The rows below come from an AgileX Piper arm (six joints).
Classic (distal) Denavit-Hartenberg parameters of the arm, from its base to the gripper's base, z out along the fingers. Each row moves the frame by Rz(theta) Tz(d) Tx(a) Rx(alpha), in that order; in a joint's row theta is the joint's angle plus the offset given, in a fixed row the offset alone. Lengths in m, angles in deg.
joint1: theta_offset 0; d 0.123; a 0; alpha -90
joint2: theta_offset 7.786; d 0; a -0.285; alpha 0
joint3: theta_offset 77.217; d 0; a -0.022; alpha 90
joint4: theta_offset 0; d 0.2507; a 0; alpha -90
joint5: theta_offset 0; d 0; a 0; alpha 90
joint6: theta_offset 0; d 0.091; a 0; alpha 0
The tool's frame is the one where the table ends.
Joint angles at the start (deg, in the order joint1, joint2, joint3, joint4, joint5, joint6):
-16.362, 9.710, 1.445, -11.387, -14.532, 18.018
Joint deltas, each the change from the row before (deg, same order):
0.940, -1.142, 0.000, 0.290, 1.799, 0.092
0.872, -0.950, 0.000, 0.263, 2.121, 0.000
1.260, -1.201, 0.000, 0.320, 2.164, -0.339
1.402, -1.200, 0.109, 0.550, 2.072, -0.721
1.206, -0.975, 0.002, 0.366, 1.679, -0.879
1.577, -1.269, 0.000, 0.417, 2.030, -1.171
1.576, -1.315, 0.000, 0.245, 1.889, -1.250
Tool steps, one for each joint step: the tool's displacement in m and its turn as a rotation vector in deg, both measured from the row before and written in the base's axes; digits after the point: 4 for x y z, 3 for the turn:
-0.0013, 0.0009, -0.0014, 0.504, 0.508, 0.575
-0.0010, 0.0006, -0.0021, 0.515, 1.034, 0.449
-0.0013, 0.0011, -0.0019, 0.179, 0.898, 0.806
-0.0013, 0.0012, -0.0025, 0.024, 0.949, 0.949
-0.0011, 0.0011, -0.0015, -0.377, 0.755, 0.849
-0.0014, 0.0014, -0.0018, -0.618, 0.840, 1.174
-0.0015, 0.0014, -0.0016, -0.908, 0.683, 1.222

